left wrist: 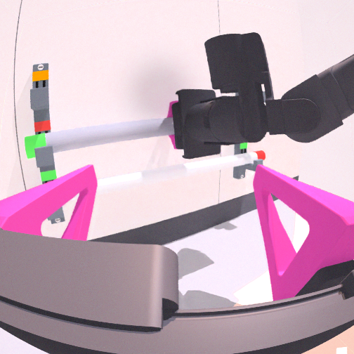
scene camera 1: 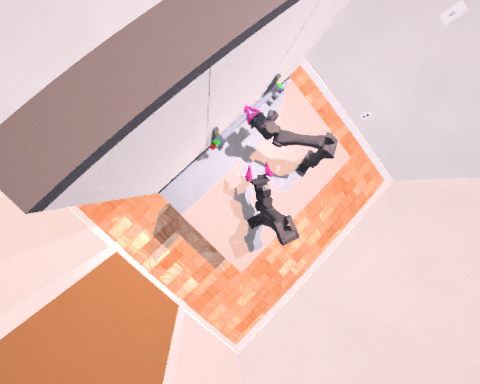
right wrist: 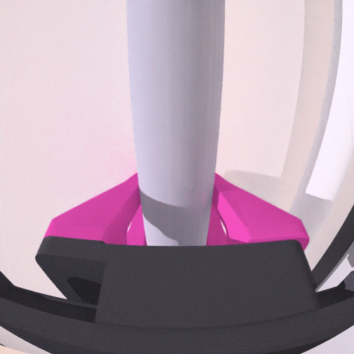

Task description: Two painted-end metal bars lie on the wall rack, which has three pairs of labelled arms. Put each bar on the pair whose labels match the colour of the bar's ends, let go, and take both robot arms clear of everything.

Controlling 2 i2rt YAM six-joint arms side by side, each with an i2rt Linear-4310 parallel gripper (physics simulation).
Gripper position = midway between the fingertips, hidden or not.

Observation:
In view: my left gripper (left wrist: 174,173), my right gripper (right wrist: 176,174), a red-ended bar (left wrist: 122,181), a green-ended bar (right wrist: 175,62), a pale wall panel (scene camera 1: 148,158) and a rack post (left wrist: 39,103).
The green-ended bar shows as well in the left wrist view (left wrist: 69,139). My right gripper shows as well in the left wrist view (left wrist: 170,126). The pale wall panel shows as well in the left wrist view (left wrist: 102,69) and in the right wrist view (right wrist: 73,129).

